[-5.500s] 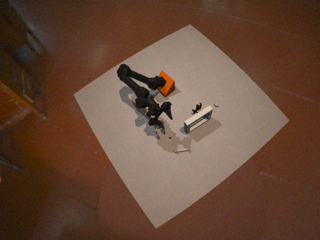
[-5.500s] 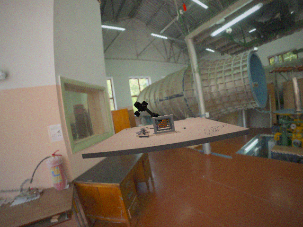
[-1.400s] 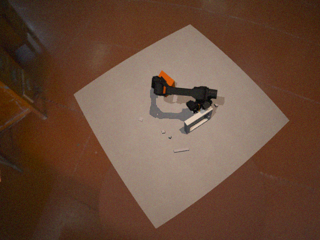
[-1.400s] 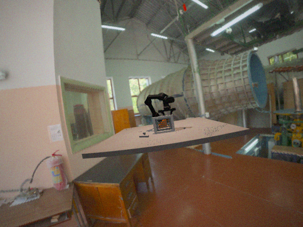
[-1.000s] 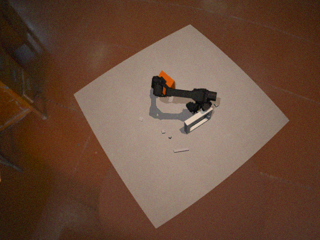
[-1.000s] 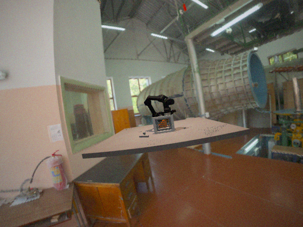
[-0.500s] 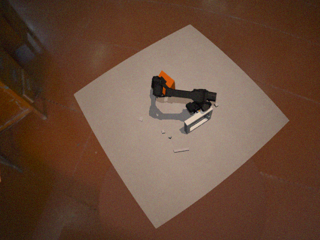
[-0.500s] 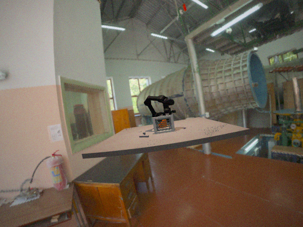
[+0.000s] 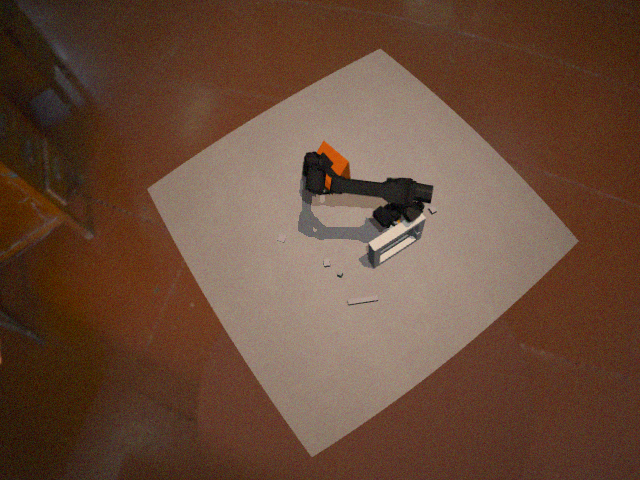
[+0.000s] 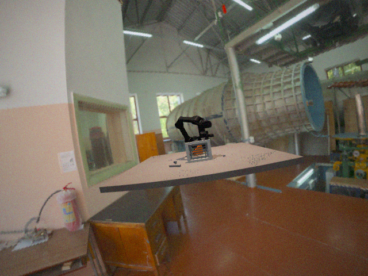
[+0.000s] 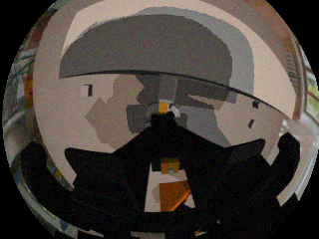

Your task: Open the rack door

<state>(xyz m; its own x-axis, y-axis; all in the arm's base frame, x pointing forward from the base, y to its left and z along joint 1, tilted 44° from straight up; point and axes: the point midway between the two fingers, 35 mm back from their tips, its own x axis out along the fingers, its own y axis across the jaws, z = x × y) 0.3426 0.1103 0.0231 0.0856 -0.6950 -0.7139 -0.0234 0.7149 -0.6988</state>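
My gripper tip is now 10 mm past the door handle and 20 mm above it. The rest, counted from my gripper tip: thin rod 140 mm ahead, 270 mm to the right, 100 mm below.
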